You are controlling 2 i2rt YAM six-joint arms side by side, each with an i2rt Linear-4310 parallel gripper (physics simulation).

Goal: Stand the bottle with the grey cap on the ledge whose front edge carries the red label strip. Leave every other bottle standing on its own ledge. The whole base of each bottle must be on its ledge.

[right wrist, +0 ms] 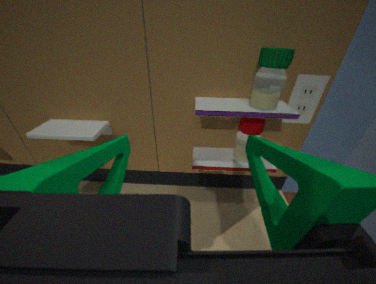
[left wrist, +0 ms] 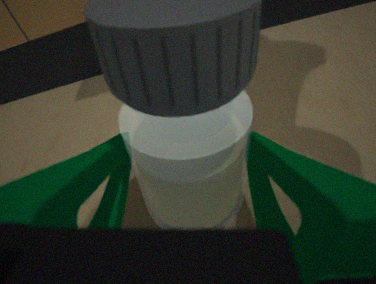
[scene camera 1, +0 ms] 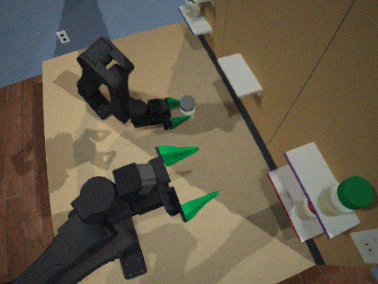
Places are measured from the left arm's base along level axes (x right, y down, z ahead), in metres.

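Pixels of known places: left gripper, fingertip midpoint: [left wrist: 188, 142]; right gripper, fingertip midpoint: [right wrist: 187, 141] [scene camera 1: 208, 169]; left arm's base, link origin: [scene camera 1: 96, 101]; right arm's base, link origin: [scene camera 1: 128, 244].
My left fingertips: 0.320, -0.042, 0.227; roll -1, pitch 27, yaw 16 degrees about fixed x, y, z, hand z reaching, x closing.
For each thing: its top centre in the pictures, then the offset to it from my left fingertips, as dx, dy, dz. "spot": a spot on its surface instead.
- grey-capped bottle, top centre: [scene camera 1: 187, 99] +0.001, -0.071, -0.004
- red-labelled ledge, top centre: [right wrist: 231, 156] [scene camera 1: 297, 200] +0.470, -0.118, -0.032
- purple-labelled ledge, surface spot: [right wrist: 217, 105] [scene camera 1: 305, 165] spot: +0.415, -0.258, -0.022
- red-capped bottle, top centre: [right wrist: 252, 118] [scene camera 1: 323, 201] +0.501, -0.223, -0.038
- green-capped bottle, top centre: [scene camera 1: 359, 191] [right wrist: 277, 48] +0.503, -0.363, -0.054
- bare white ledge, top centre: [right wrist: 69, 126] [scene camera 1: 239, 72] +0.103, -0.188, +0.126
- socket plate, surface spot: [scene camera 1: 367, 246] [right wrist: 300, 109] spot: +0.624, -0.239, -0.055
My left gripper [scene camera 1: 181, 112] [left wrist: 188, 142] is shut on the grey-capped bottle [scene camera 1: 187, 105] [left wrist: 185, 165], holding it by its clear body over the table. My right gripper [scene camera 1: 208, 170] [right wrist: 187, 141] is open and empty, lower in scene camera 1. The red-labelled ledge [scene camera 1: 282, 187] [right wrist: 210, 159] is at the lower right, below the purple-labelled ledge [scene camera 1: 305, 157] [right wrist: 217, 105]. A red-capped bottle [scene camera 1: 306, 209] [right wrist: 242, 145] stands on the red-labelled ledge, partly hidden by the upper ledge. A green-capped bottle [scene camera 1: 337, 199] [right wrist: 267, 90] stands on the purple-labelled ledge.
A bare white ledge [scene camera 1: 240, 75] [right wrist: 70, 129] sits mid-wall. Another ledge [scene camera 1: 198, 25] at the top of scene camera 1 carries a bottle [scene camera 1: 191, 9], partly seen. A socket plate [scene camera 1: 367, 246] [right wrist: 306, 97] is beside the purple-labelled ledge. A dark strip [scene camera 1: 250, 122] runs along the wall's foot.
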